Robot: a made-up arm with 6 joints. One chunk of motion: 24 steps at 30 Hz.
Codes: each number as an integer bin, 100 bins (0 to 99) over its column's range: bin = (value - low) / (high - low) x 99, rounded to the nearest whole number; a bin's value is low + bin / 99 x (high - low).
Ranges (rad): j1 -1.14..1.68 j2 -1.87..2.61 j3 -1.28..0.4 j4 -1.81..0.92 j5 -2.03..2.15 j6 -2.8..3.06
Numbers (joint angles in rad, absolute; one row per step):
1: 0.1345 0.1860 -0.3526 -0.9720 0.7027 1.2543
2: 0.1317 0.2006 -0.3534 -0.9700 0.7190 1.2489
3: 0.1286 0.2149 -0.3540 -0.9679 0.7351 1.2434
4: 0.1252 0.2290 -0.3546 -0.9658 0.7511 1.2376
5: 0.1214 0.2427 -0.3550 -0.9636 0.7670 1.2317
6: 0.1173 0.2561 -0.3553 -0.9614 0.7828 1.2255
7: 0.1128 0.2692 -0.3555 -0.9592 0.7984 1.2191
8: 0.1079 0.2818 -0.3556 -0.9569 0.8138 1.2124
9: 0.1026 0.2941 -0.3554 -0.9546 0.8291 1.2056
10: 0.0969 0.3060 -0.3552 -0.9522 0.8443 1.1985
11: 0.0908 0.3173 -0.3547 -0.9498 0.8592 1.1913
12: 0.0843 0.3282 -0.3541 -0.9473 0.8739 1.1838
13: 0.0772 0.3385 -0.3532 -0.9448 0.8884 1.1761
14: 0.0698 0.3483 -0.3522 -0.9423 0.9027 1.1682
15: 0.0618 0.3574 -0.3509 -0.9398 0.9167 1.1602
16: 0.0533 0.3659 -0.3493 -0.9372 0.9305 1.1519
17: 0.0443 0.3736 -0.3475 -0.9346 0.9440 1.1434
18: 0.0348 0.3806 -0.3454 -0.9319 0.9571 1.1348
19: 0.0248 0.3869 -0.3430 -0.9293 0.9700 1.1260
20: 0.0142 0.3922 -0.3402 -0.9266 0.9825 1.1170
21: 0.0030 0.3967 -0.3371 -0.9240 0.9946 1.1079
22: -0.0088 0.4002 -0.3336 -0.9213 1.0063 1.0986
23: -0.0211 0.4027 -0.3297 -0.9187 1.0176 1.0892
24: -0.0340 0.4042 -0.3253 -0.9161 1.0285 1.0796
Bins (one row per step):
1: 45 45 55 30 65 68
2: 45 46 55 30 65 68
3: 45 46 55 31 65 68
4: 44 46 55 31 66 68
5: 44 47 55 31 66 68
6: 44 47 54 31 67 68
7: 44 47 54 31 67 68
8: 44 48 54 31 67 68
9: 44 48 54 31 68 68
10: 43 48 54 31 68 68
11: 43 48 55 31 68 67
12: 43 49 55 31 69 67
13: 43 49 55 31 69 67
14: 42 49 55 31 69 67
15: 42 49 55 32 70 67
16: 42 49 55 32 70 67
17: 42 50 55 32 70 67
18: 41 50 55 32 71 66
19: 41 50 55 32 71 66
20: 41 50 55 32 71 66
21: 40 50 56 32 72 66
22: 40 50 56 32 72 66
23: 39 50 56 32 72 66
24: 39 50 56 32 72 66

